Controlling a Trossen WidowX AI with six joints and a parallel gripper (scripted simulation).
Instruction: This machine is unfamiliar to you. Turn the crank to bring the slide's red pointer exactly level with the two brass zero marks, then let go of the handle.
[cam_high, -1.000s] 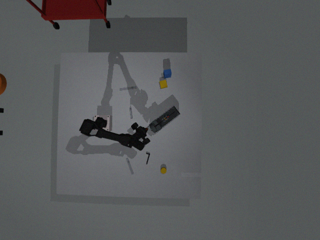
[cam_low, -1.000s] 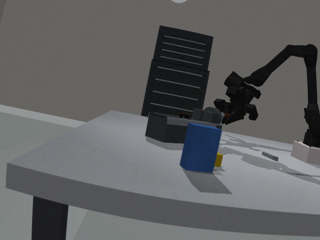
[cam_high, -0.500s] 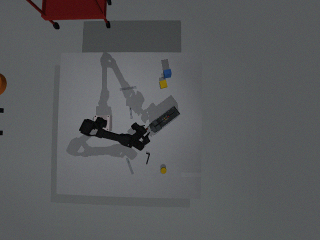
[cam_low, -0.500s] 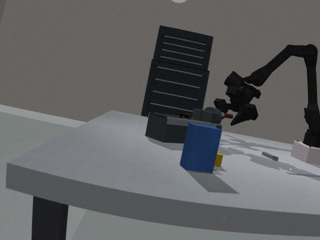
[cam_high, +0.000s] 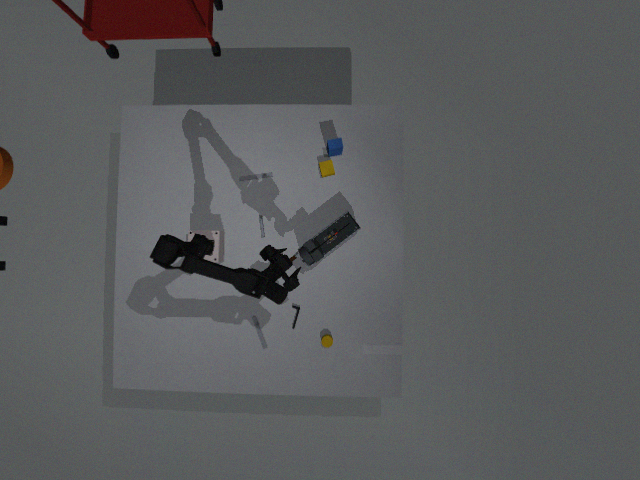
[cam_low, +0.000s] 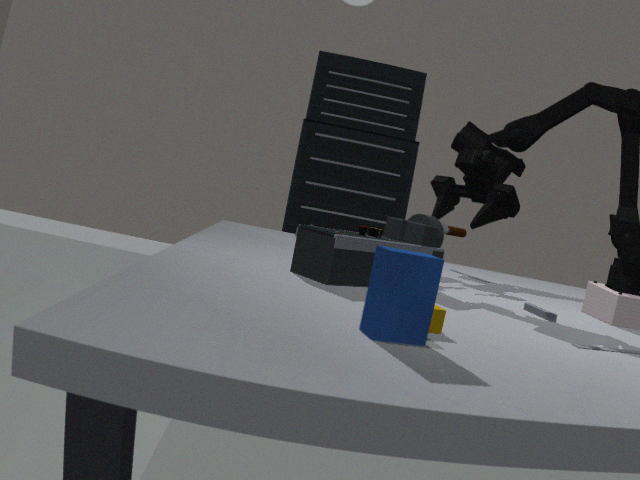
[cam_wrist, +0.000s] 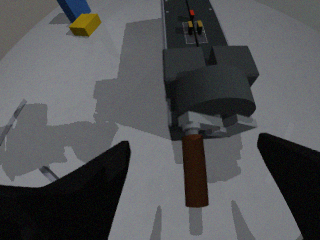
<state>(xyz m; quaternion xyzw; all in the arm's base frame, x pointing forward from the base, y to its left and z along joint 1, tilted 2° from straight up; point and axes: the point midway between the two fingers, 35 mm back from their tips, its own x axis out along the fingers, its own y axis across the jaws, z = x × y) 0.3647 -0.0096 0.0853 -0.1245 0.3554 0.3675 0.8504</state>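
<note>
Right now the brown crank handle is 1 cm behind my gripper tip, 1 cm to the right of it and 1 cm below it. Also, from my gripper tip: red pointer 15 cm ahead, 12 cm to the left, 4 cm below; then black hex key 3 cm ahead, 24 cm to the right, 12 cm below; then yellow block 8 cm ahead, 40 cm to the left, 11 cm below.
</note>
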